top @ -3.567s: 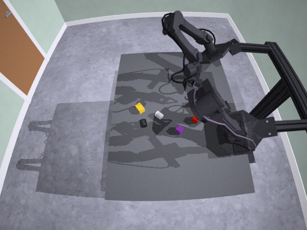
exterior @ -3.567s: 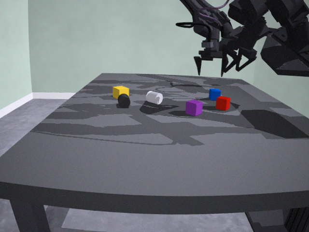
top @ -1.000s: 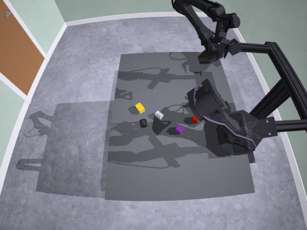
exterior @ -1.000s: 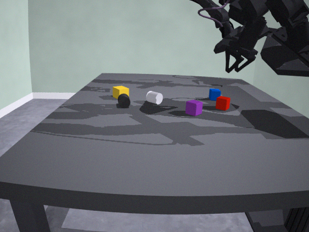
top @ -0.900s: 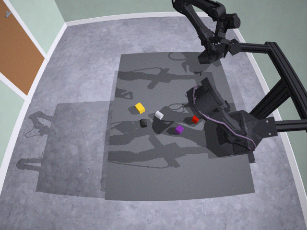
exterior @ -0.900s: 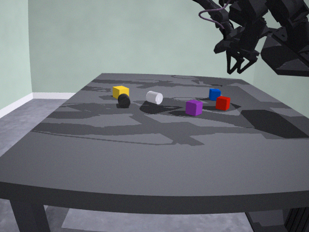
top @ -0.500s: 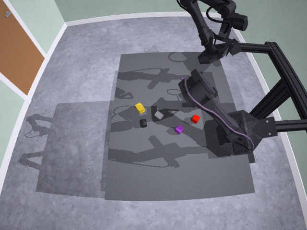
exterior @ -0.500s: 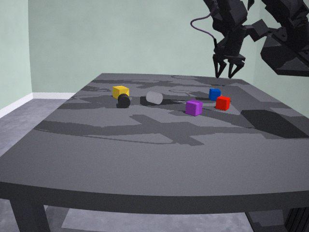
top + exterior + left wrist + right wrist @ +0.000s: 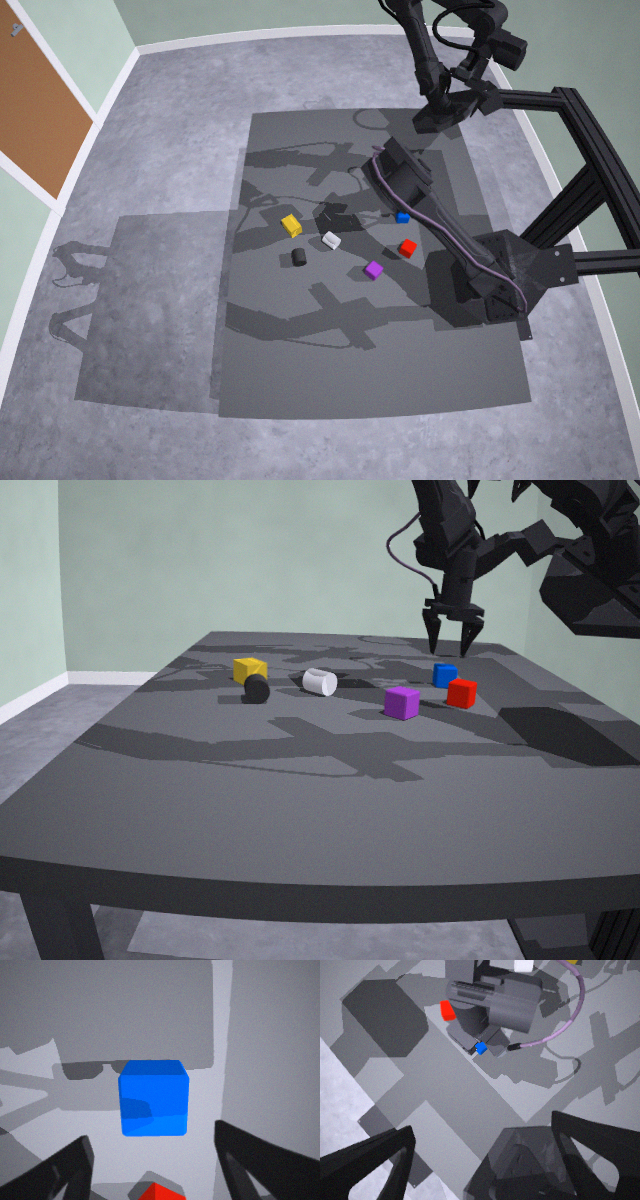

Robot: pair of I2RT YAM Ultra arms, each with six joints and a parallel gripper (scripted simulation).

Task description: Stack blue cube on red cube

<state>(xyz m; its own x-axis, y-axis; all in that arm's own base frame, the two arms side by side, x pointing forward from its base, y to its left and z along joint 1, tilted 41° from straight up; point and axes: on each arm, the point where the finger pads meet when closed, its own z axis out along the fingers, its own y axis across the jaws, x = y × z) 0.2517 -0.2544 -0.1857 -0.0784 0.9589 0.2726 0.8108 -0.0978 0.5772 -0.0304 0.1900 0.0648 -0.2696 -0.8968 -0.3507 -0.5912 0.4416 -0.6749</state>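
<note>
Right now the blue cube is 5 cm below my left hand. Also, from my left hand: purple cube (19 cm to the left, 12 cm ahead, 5 cm below); white cylinder (24 cm ahead, 8 cm to the left, 5 cm below); red cube (12 cm to the left, 5 cm below).
</note>
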